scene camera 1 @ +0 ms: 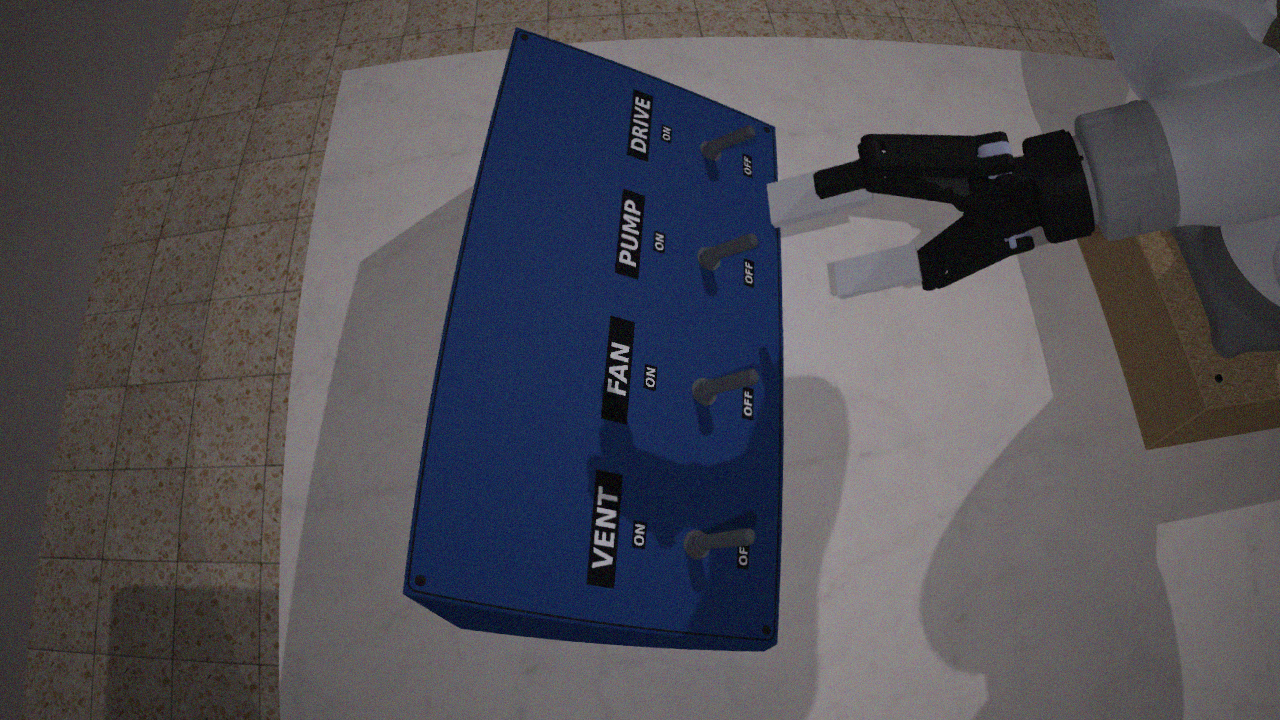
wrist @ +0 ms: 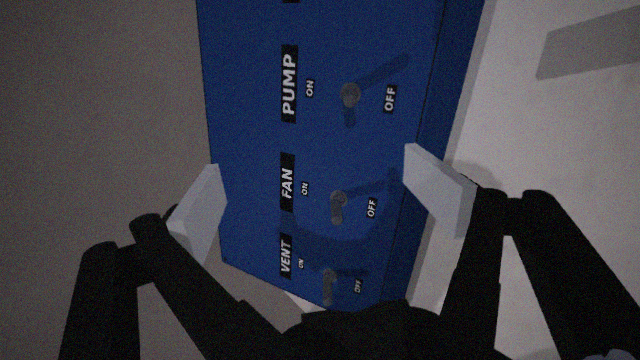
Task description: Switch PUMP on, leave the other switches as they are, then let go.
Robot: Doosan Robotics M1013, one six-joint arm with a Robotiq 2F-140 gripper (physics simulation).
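Places are measured from the arm's base along level axes (x ahead, y left, z up), in millimetres.
Where they show: gripper, between the fingertips: [scene camera 1: 807,246] [wrist: 315,173]; arm's base, origin of its link: [scene camera 1: 1249,281].
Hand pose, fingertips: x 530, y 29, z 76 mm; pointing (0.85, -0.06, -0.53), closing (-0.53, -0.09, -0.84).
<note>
Things, the pixels of their top centre, and the offset from my fingertips. Level surfaces: height alone.
- PUMP lever, centre of its top: [scene camera 1: 734,235] [wrist: 333,98] dx +44, dy -46, dz -54 mm
- DRIVE lever, centre of its top: [scene camera 1: 733,126] dx +34, dy -165, dz -54 mm
- FAN lever, centre of its top: [scene camera 1: 732,372] [wrist: 323,214] dx +55, dy +74, dz -54 mm
- VENT lever, centre of its top: [scene camera 1: 727,533] [wrist: 316,295] dx +66, dy +193, dz -54 mm
- pale table top, height of its surface: dz -184 mm
The blue panel [scene camera 1: 528,295] [wrist: 245,100] carries four grey toggle levers. The PUMP lever [scene camera 1: 732,248] [wrist: 350,94] points toward its OFF label in the scene view, at the same slant as the DRIVE lever [scene camera 1: 732,141], FAN lever [scene camera 1: 729,382] [wrist: 337,212] and VENT lever [scene camera 1: 725,539] [wrist: 327,287]. In the wrist view the PUMP lever is seen nearly end-on. The DRIVE lever does not show in the wrist view. My gripper [scene camera 1: 802,241] [wrist: 315,173] is wide open and empty, off the panel's OFF side near PUMP, with its pale fingertips apart from the levers.
The panel stands on a pale table top [scene camera 1: 939,358]. A tan block [scene camera 1: 1118,331] lies below the arm at the right of the scene view. Speckled floor tiles [scene camera 1: 179,358] show beyond the table. Shadows of the arm fall across the panel's lower part and the table.
</note>
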